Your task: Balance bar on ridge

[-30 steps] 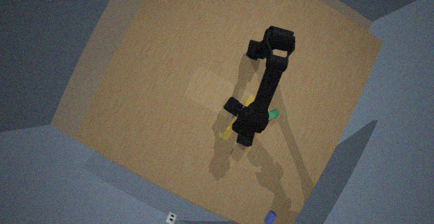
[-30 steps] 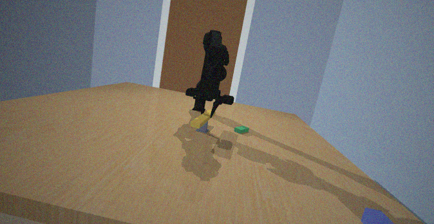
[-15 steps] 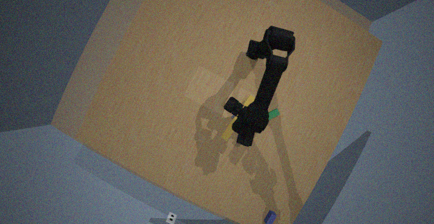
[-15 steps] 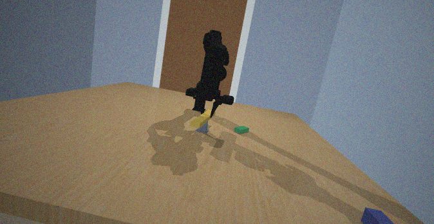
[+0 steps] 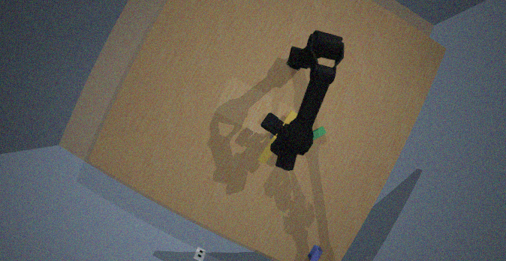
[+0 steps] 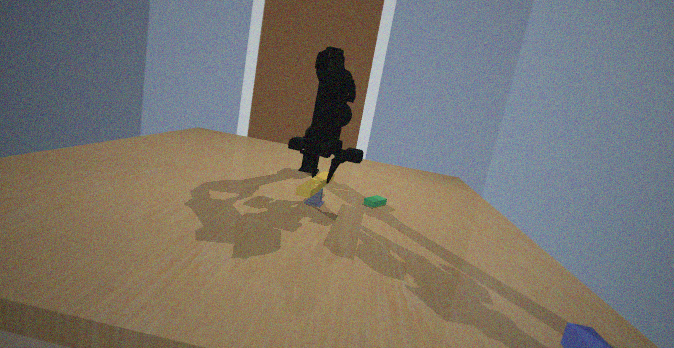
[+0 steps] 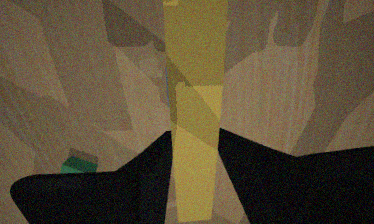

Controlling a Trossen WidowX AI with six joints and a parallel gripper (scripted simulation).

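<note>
The yellow bar lies 30 mm ahead of my gripper tip. From my gripper tip the other things lie so: grey ridge block: 30 mm ahead, 10 mm below; then blue block: 440 mm ahead, 420 mm to the left, 30 mm below; then green block: 150 mm to the left, 70 mm behind, 40 mm below.
</note>
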